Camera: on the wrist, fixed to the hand. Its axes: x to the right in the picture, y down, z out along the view.
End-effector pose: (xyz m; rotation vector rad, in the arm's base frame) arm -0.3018 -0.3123 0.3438 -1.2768 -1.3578 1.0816
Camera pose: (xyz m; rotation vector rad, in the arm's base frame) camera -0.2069 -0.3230 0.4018 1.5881 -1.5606 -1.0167
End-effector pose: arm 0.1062 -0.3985 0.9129 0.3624 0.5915 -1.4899
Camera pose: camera 0.0493 -0.3364 0.8395 0.8713 -0.1400 1.6073
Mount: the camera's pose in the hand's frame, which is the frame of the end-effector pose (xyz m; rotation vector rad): -0.0076 -0.0426 -0.1030 -0.0484 -0.5053 -3.0949
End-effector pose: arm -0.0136 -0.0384 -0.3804 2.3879 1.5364 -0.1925
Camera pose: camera -0.0602 0.0040 -0.2881 -1.6546 2.4543 -0.8337
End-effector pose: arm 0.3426 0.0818 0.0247 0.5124 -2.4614 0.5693
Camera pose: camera 0.4126 0.0989 0.1100 2.8227 0.4160 -0.9621
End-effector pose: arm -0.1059 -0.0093 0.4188 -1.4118 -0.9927 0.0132
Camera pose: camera -0.0741 -0.1059 0.4651 -1.2632 2.1610 1.6470
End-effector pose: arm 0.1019 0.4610 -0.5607 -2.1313 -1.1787 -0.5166
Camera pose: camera 0.0583 0.4015 -0.4768 -1.0839 2.2816 0.5174
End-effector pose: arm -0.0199 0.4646 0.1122 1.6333 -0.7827 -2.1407
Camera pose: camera 0.0835 0.4799 0.0727 -0.3227 -1.1905 0.5721
